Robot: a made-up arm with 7 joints. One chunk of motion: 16 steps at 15 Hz.
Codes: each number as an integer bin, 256 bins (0 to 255) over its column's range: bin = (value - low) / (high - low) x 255, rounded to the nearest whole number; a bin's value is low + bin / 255 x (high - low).
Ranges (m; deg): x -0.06..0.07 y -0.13..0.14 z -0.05..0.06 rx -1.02..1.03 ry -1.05..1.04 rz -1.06..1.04
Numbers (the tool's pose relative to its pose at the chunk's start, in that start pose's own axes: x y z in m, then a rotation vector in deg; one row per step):
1: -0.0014 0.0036 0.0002 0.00 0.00 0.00
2: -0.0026 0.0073 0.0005 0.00 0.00 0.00
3: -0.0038 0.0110 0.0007 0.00 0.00 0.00
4: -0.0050 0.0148 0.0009 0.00 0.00 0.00
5: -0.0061 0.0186 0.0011 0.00 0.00 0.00
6: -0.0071 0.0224 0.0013 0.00 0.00 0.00
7: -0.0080 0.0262 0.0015 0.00 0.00 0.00
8: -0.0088 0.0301 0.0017 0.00 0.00 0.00
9: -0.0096 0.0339 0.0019 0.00 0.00 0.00
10: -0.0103 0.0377 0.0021 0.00 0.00 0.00
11: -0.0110 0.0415 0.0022 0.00 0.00 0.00
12: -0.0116 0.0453 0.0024 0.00 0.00 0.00
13: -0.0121 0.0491 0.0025 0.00 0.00 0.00
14: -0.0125 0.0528 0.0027 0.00 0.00 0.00
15: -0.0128 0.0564 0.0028 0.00 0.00 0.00
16: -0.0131 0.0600 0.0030 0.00 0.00 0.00
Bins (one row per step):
1: 115 126 116 127 128 129
2: 113 130 117 127 128 129
3: 110 133 118 127 128 129
4: 108 137 118 127 128 129
5: 106 140 118 127 128 129
6: 104 144 119 127 128 129
7: 102 148 119 127 128 129
8: 100 151 120 127 128 129
9: 99 155 120 127 128 129
10: 97 158 121 127 128 129
11: 96 162 121 127 128 129
12: 95 166 121 127 128 129
13: 94 169 122 127 128 129
14: 93 173 122 127 128 129
15: 93 176 122 127 128 129
16: 92 179 123 127 128 129

